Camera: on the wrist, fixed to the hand. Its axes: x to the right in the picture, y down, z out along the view.
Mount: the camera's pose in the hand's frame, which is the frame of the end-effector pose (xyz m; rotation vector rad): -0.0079 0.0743 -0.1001 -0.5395 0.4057 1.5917
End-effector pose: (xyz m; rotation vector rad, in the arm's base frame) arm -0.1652 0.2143 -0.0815 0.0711 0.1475 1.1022
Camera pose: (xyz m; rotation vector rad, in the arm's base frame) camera -0.2497 0.2391 -0.1700 -0.6328 0.1389 2.7029
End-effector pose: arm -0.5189 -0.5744 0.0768 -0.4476 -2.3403 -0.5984
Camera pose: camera -0.4265 -0.5663 0.1604 -1.8845 -0.8418 -0.3809
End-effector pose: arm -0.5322 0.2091 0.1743 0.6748 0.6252 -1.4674
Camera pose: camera -0.4554 0.2878 0.1150 0.7188 0.4966 0.3176
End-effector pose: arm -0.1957 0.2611 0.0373 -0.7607 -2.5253 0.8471
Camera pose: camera -0.1124 0.3504 0.0637 -2.8185 -1.3491 0.1990
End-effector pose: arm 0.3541 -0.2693 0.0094 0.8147 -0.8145 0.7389
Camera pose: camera 0.3226 -0.1512 -0.0164 -0.6619 -1.1288 1.8596
